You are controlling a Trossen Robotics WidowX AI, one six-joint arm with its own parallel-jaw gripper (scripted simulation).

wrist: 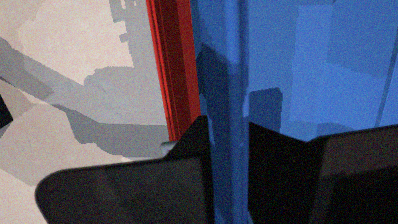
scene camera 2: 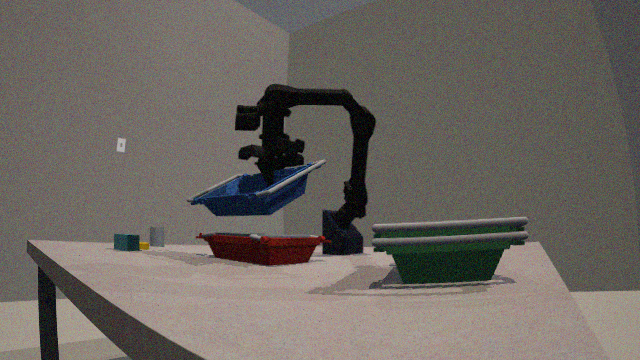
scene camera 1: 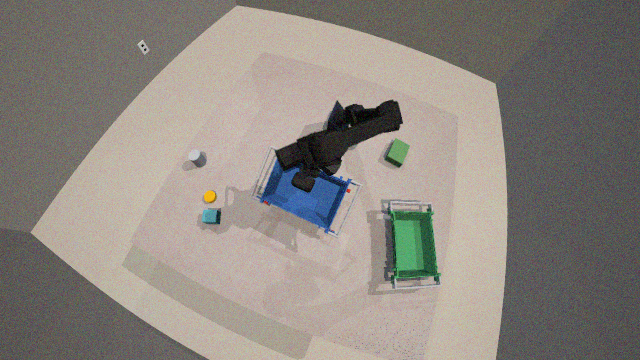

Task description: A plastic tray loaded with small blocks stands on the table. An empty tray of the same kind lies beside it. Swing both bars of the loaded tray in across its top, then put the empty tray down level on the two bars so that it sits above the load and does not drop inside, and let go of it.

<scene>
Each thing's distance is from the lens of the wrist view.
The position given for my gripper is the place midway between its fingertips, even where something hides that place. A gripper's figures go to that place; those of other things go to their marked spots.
my gripper (wrist: 212,122): 11 cm
blue tray (wrist: 303,76): 18 cm
</scene>
